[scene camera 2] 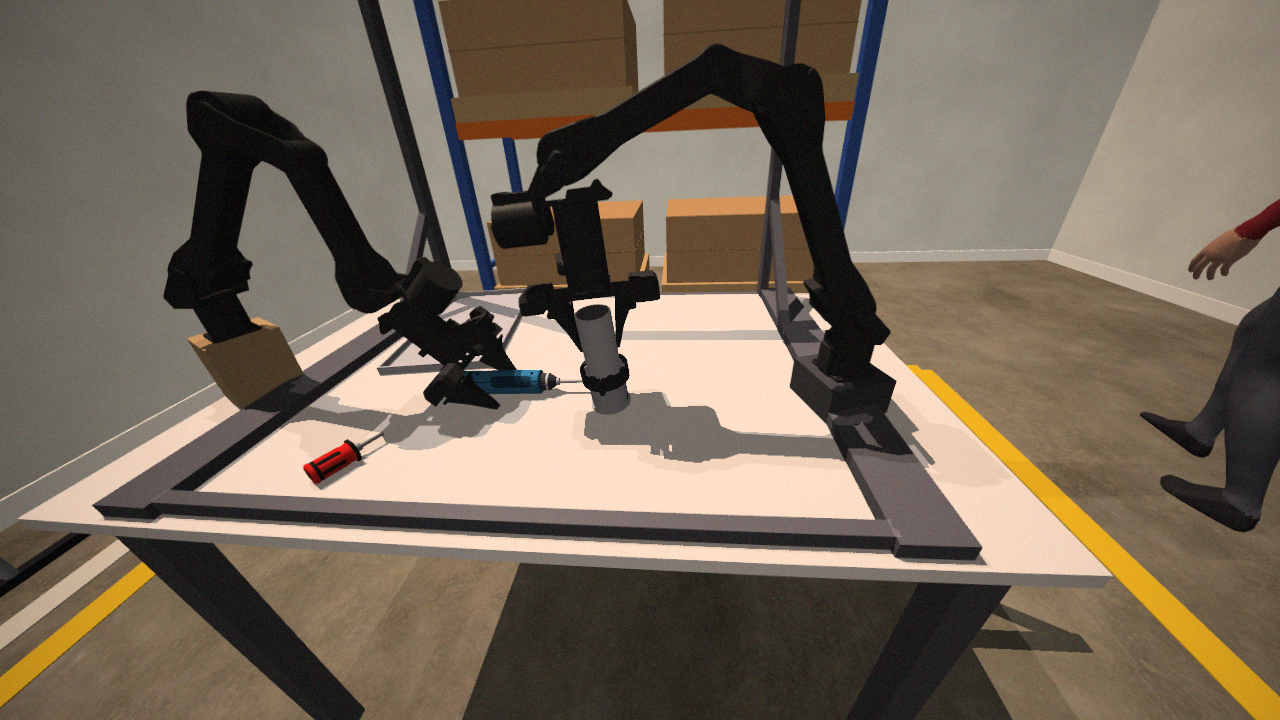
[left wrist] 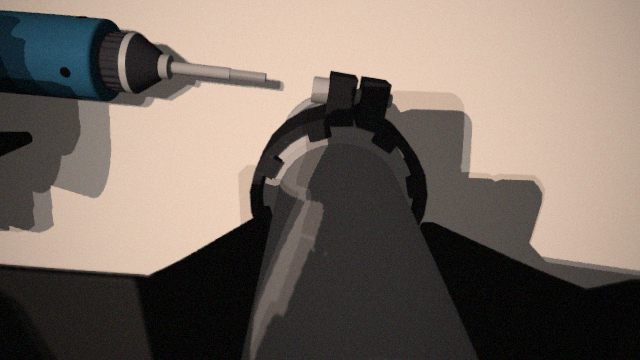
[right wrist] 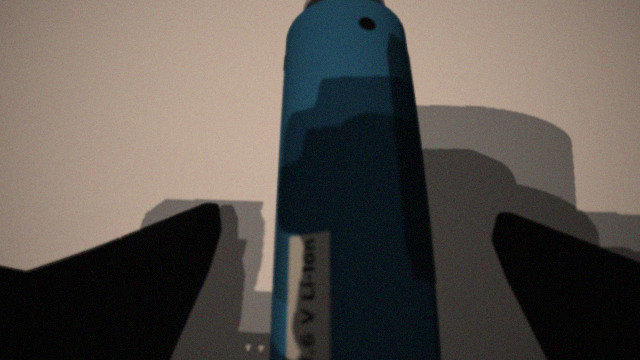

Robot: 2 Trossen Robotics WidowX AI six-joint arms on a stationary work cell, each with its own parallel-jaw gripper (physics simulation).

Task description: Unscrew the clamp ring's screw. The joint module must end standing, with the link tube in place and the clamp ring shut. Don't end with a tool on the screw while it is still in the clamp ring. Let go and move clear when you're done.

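Observation:
The grey link tube (scene camera 2: 597,340) (left wrist: 350,260) stands upright in the joint module's base (scene camera 2: 611,401), with the black clamp ring (scene camera 2: 605,372) (left wrist: 419,182) around it. The screw's light head (left wrist: 320,90) sticks out of the ring's lug. My left gripper (scene camera 2: 597,340) (left wrist: 343,233) is shut on the link tube, above the ring. A blue electric screwdriver (scene camera 2: 510,381) (left wrist: 50,55) (right wrist: 350,150) lies on the table, its bit pointing at the screw head with a gap between them. My right gripper (scene camera 2: 501,385) (right wrist: 358,222) is open, one finger on each side of the screwdriver's body, touching neither side.
A red screwdriver (scene camera 2: 332,462) lies on the table at the front left in the scene view. A dark frame (scene camera 2: 519,519) borders the table (scene camera 2: 554,557). A thin grey frame part (scene camera 2: 420,365) shows behind the right gripper. A person (scene camera 2: 1248,402) stands at the right, off the table.

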